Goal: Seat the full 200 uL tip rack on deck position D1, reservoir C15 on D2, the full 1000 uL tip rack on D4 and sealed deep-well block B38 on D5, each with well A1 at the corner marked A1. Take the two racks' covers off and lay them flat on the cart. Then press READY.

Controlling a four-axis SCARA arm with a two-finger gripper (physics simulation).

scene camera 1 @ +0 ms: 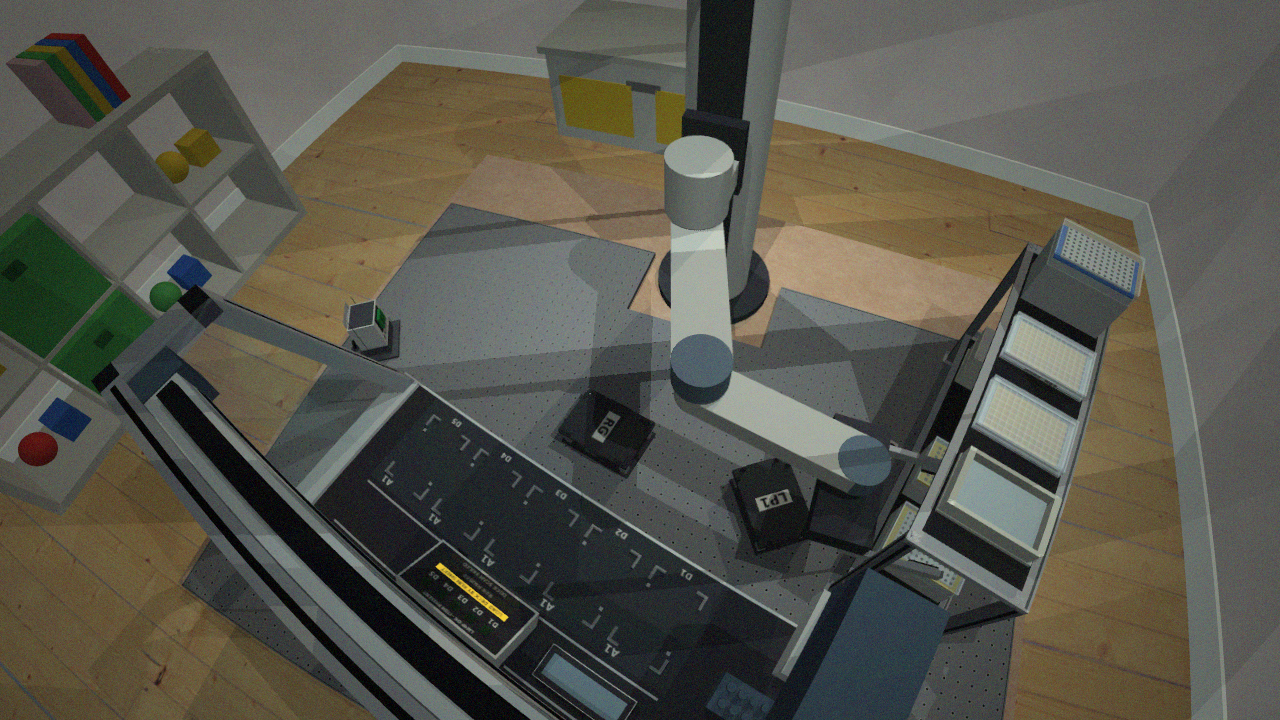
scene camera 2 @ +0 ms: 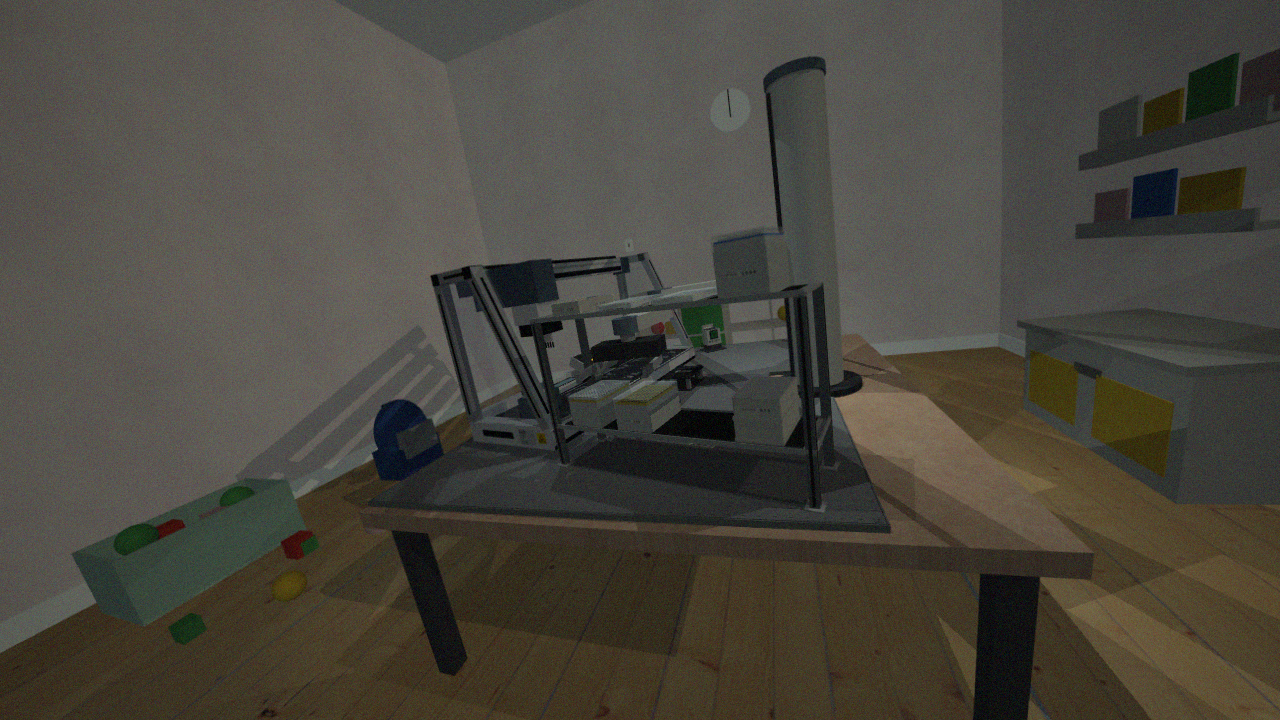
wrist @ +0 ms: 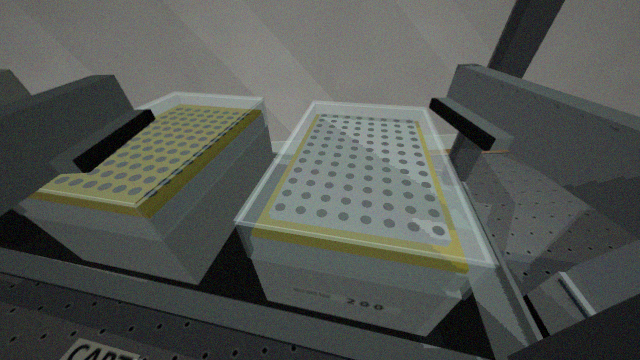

Scene:
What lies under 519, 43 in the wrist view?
A cart frame post.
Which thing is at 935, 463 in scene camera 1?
The gripper.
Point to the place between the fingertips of the gripper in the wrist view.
295, 92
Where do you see a reservoir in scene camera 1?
At 997, 504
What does the gripper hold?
Nothing.

